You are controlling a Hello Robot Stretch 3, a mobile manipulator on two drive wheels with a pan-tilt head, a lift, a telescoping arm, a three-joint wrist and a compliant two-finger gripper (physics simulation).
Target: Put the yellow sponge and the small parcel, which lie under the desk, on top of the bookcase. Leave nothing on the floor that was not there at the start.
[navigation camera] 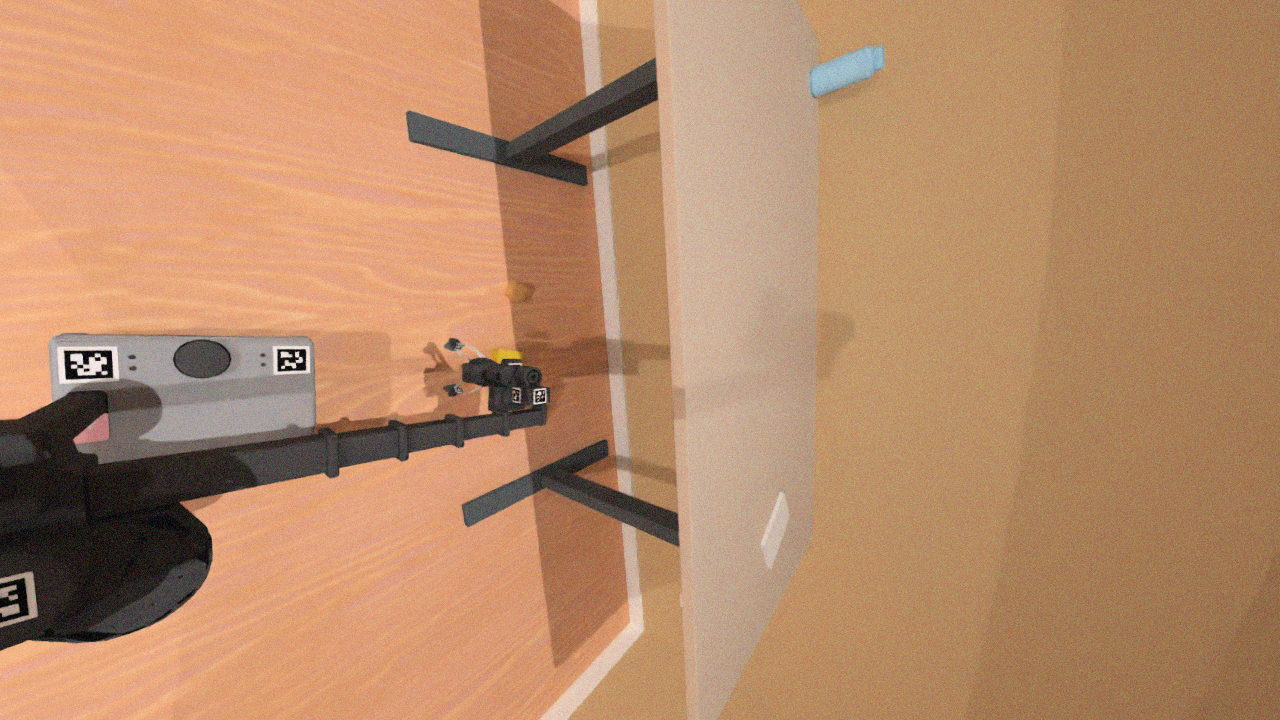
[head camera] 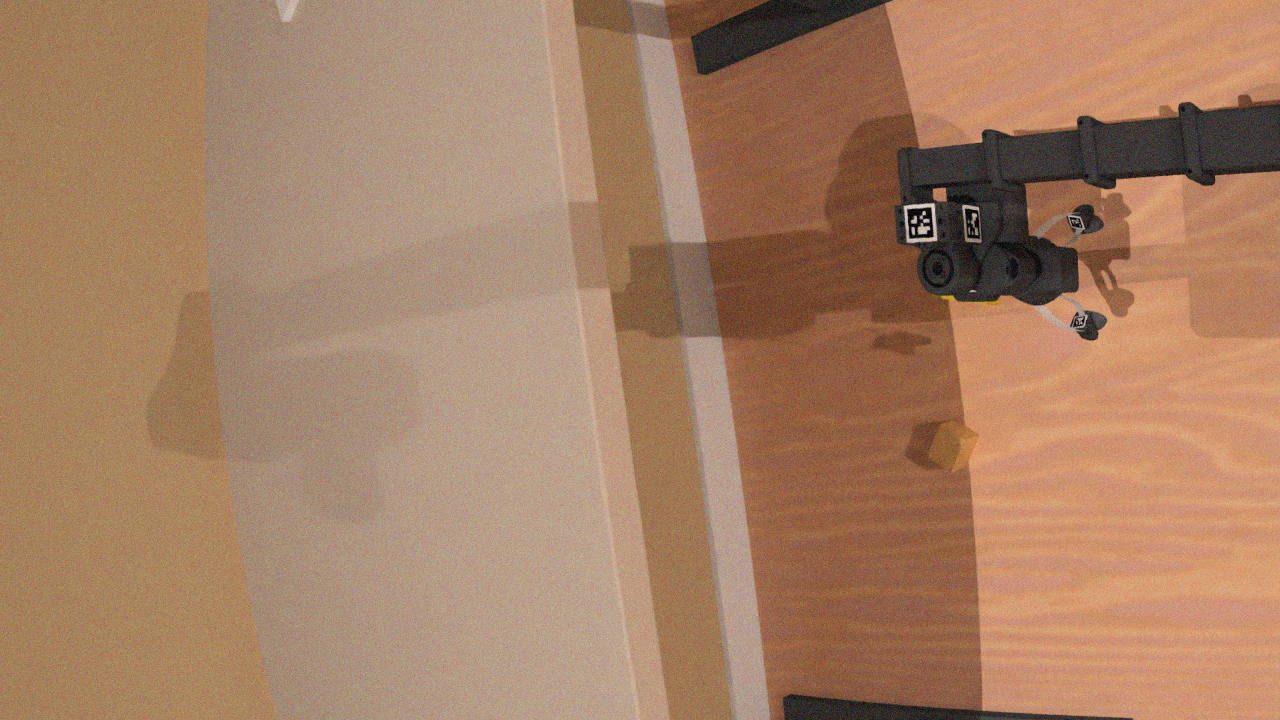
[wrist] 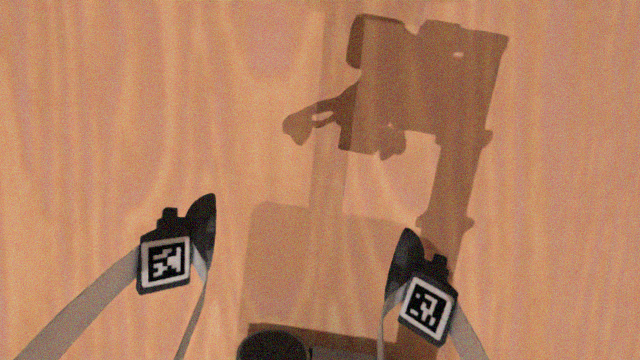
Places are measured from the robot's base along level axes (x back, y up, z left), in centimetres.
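Where they show: gripper, fingertip midpoint: (navigation camera: 448, 366) (head camera: 1094, 272); robot's base at its link origin: (navigation camera: 203, 357).
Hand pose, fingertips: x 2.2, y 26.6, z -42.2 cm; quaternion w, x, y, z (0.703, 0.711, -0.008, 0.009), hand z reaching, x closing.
Each offset is from my fingertips to the centre of the thing. Level surfaces: height alone.
The yellow sponge @[dz -31.2, dx +0.0, dy -24.3 cm] (head camera: 990, 302) (navigation camera: 506, 355) lies on the floor at the desk's shadow edge; the wrist hides most of it in the head view. The small parcel @[dz -34.3, dx -24.7, dy -24.1 cm] (head camera: 952, 446) (navigation camera: 515, 291), an orange-brown box, lies on the floor a little to one side of it. My gripper (head camera: 1087, 271) (navigation camera: 453, 367) (wrist: 305, 235) is open and empty, above the floor, with its fingers pointing back toward my base, away from the desk. The wrist is over or beside the sponge; its exact height is unclear. The sponge and parcel do not show in the wrist view. The bookcase does not show.
The desk @[dy +68.4 cm] (head camera: 447, 555) (navigation camera: 742, 268) has dark legs (navigation camera: 452, 134) on both sides of the two objects. A light blue bottle @[dz -64.6, dx -78.1, dy +76.7 cm] (navigation camera: 845, 71) and a white flat object @[dz -49.1, dx +38.4, dy +68.9 cm] (navigation camera: 776, 530) are at the desk top. My extended arm (head camera: 1136, 143) (navigation camera: 371, 445) reaches over the floor from my base (navigation camera: 205, 402).
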